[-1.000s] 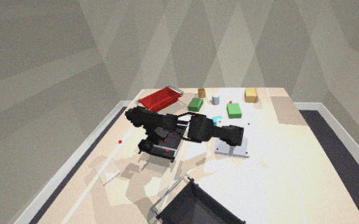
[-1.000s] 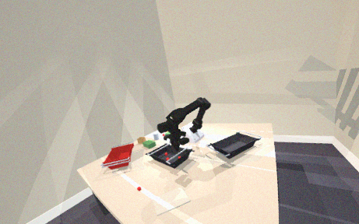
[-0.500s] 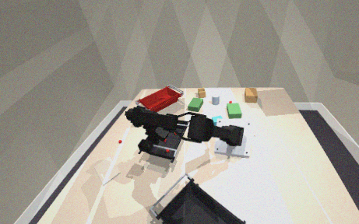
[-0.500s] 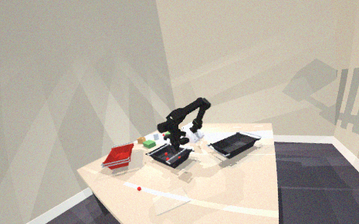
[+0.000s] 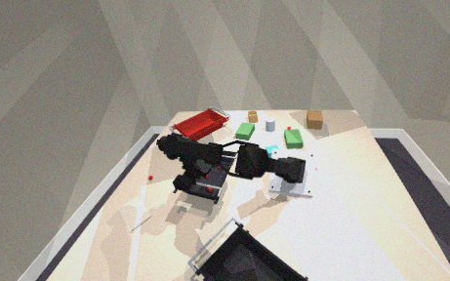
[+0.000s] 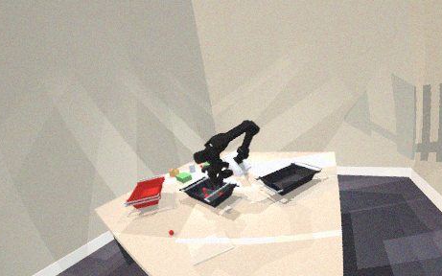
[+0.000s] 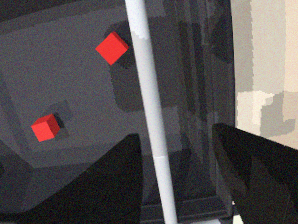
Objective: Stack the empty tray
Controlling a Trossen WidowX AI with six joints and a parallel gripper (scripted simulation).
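My gripper tip is 310 mm past the black tray, 250 mm to the right of it and 40 mm above it. Also, from my gripper tip: grey cylinder 190 mm behind, 550 mm to the right, 50 mm below; then white sheet 250 mm ahead, 180 mm to the left, 90 mm below.
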